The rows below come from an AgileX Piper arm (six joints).
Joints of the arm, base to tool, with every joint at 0 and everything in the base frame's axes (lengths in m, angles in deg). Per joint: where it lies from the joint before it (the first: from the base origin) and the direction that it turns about. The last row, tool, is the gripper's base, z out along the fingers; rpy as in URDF.
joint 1: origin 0 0 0.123 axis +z
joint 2: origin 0 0 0 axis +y
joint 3: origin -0.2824 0 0.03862 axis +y
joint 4: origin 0.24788 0 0.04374 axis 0.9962 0 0.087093
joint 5: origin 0 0 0 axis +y
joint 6: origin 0.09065 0 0.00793 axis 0.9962 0 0.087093
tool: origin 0 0 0 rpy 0 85.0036 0
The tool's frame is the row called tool.
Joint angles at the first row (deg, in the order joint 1, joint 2, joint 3, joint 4, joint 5, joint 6):
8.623 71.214 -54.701 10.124 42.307 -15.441
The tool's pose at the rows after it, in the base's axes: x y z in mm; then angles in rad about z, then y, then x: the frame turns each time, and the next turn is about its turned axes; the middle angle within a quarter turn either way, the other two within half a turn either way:
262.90 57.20 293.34 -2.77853 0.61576 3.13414
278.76 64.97 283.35 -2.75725 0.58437 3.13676
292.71 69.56 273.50 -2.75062 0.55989 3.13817
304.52 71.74 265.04 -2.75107 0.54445 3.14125
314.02 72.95 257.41 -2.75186 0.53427 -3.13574
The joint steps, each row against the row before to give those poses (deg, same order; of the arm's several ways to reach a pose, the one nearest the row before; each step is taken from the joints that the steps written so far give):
1.420 4.677 -2.344 -0.185 -0.463 -0.821
1.092 4.285 -1.990 -0.436 -0.557 -0.025
0.447 3.686 -1.659 -0.392 -0.687 0.143
0.061 2.989 -1.368 -0.412 -0.812 0.229
0.001 2.397 -0.994 -0.575 -0.930 0.353

